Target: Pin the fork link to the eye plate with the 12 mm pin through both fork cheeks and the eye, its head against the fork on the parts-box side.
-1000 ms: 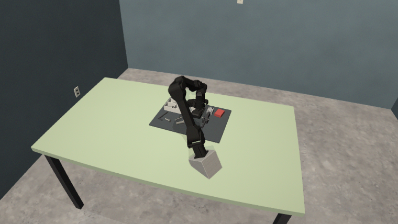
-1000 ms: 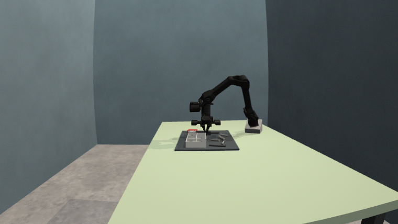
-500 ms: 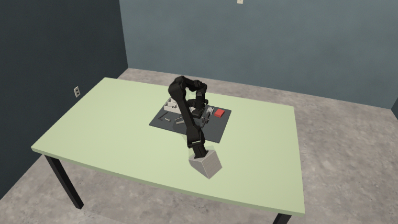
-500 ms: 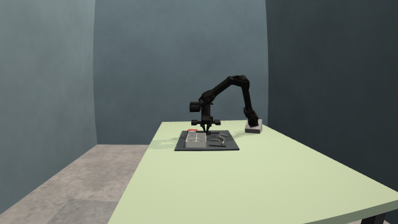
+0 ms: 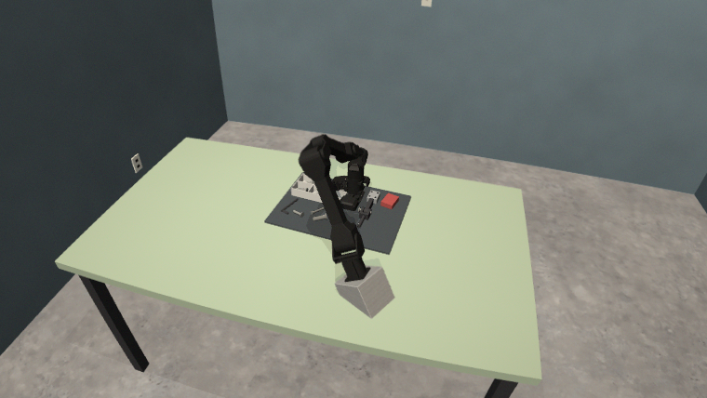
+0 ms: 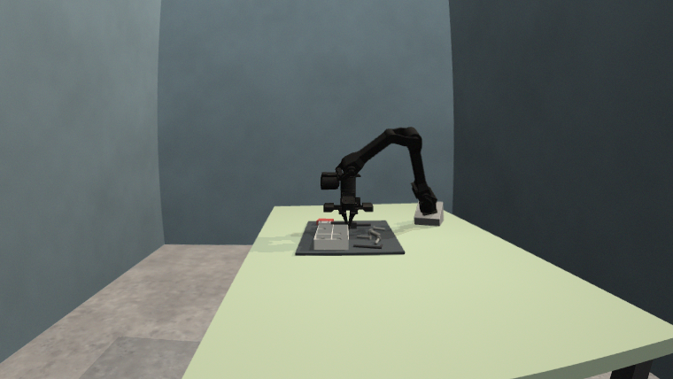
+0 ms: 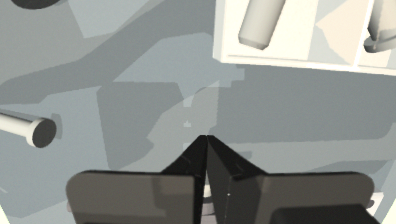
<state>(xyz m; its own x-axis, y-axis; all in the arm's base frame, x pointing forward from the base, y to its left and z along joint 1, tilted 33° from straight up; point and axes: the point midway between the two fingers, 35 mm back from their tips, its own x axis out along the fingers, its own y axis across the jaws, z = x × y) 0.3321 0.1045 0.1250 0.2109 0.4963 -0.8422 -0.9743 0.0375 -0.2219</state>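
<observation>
Right now my hand is 50 mm to the left of the eye plate, 30 mm above it and 20 mm short of it. From my hand the other things lie so: red block 100 mm to the right, 100 mm ahead, 30 mm below; white parts box 160 mm to the left, 50 mm ahead, 30 mm below; mat 50 mm to the left, 40 mm below.
</observation>
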